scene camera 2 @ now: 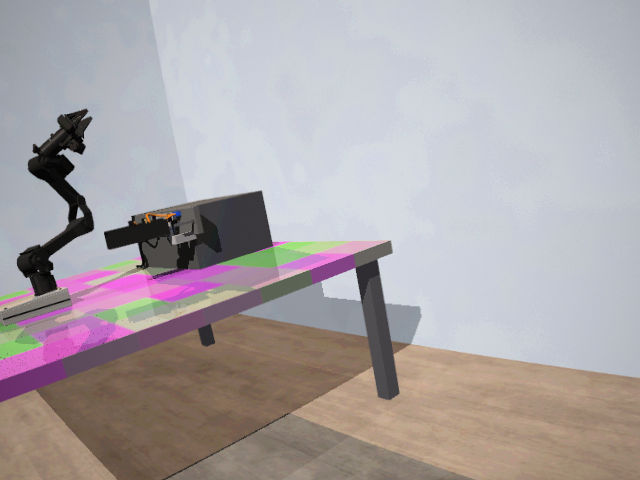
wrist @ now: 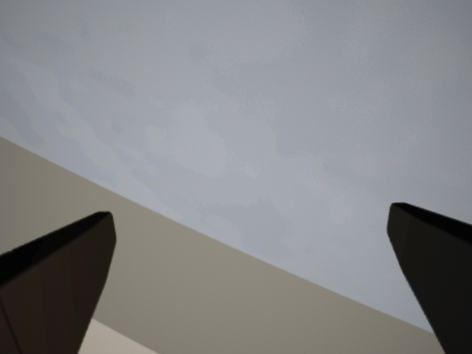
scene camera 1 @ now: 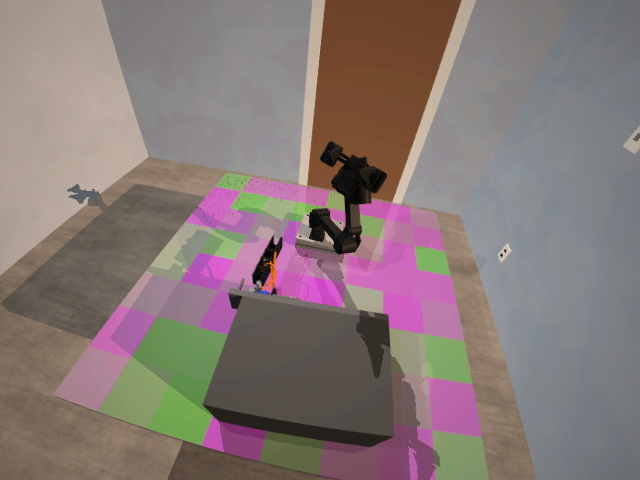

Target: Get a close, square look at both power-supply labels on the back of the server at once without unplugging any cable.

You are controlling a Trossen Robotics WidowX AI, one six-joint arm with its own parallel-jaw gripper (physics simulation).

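Frame: origin at the arm's base, x ahead, y left, z up, level; centimetres.
Where they show: gripper, between the fingertips: (scene camera 2: pixel 89 113) (wrist: pixel 252 222) (scene camera 1: pixel 344 162); arm's base, origin of its link: (scene camera 2: pixel 45 292) (scene camera 1: pixel 317 235).
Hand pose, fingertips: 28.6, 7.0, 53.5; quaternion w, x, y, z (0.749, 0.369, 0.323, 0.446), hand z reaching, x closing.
Each offset is from my fingertips to the top centre of the thing, as dx, dy, dz. "spot": to the spot under its first point.
The server is a dark grey box (scene camera 1: pixel 310 361) (scene camera 2: pixel 235 222); its back faces the arm's base. A black slotted arm (scene camera 1: pixel 262 267) (scene camera 2: pixel 135 235) sticks out from one end of the back. Orange cables @(spot: +7.8, -15.6, -37.0) (scene camera 1: pixel 274 268) run along it, near blue connectors @(spot: +16.6, -16.0, -38.4) (scene camera 1: pixel 264 292) (scene camera 2: pixel 177 213). A dark cable also hangs at the back in scene camera 2. My gripper (scene camera 1: pixel 353 164) (scene camera 2: pixel 88 114) (wrist: pixel 252 222) is open and empty. It is raised high above the arm's base, apart from the server and cables, tilted upward. The power-supply labels cannot be made out in the scene views, and the server does not show in the wrist view.
The server and my white base plate (scene camera 1: pixel 305 240) (scene camera 2: pixel 36 305) stand on a table (scene camera 1: pixel 447 356) (scene camera 2: pixel 325 268) with a pink and green checked top. A brown door (scene camera 1: pixel 382 77) is behind the arm. The wrist view shows a pale blue-grey wall (wrist: pixel 250 100) and a beige band (wrist: pixel 200 280).
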